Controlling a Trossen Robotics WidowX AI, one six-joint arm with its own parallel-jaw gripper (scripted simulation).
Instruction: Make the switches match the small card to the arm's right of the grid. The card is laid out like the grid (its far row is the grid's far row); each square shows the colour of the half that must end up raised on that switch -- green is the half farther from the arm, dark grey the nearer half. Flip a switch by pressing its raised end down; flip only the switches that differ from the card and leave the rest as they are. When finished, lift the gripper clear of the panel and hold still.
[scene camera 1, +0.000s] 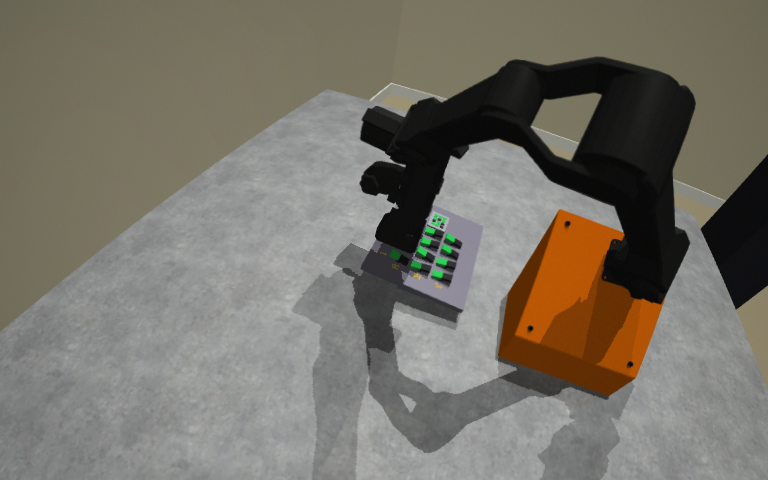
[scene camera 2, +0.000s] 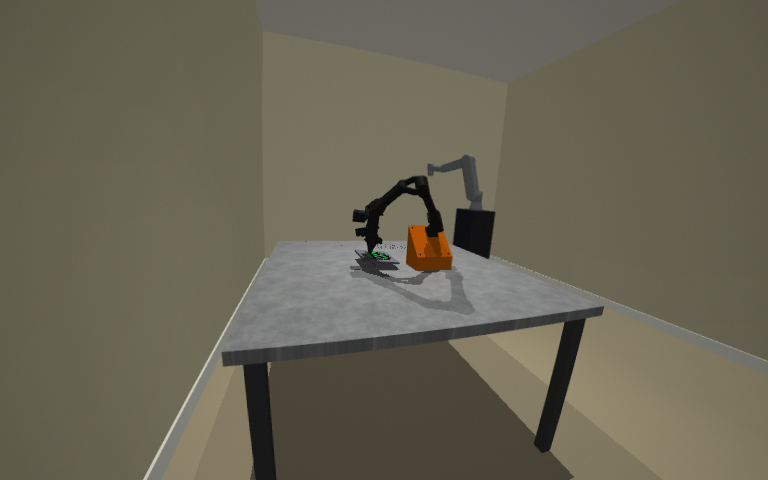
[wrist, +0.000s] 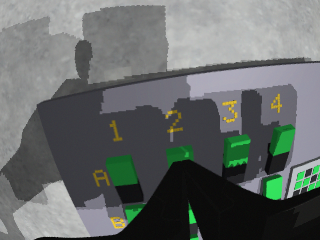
Labels:
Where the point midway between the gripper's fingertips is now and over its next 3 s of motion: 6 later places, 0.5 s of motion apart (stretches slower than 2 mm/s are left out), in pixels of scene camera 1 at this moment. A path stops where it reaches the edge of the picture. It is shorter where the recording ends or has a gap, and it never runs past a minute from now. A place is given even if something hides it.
The gripper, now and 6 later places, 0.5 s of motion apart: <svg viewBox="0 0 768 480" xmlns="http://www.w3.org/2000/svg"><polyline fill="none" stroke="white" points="401,240 401,241 400,241 400,242 419,227 432,253 428,264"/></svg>

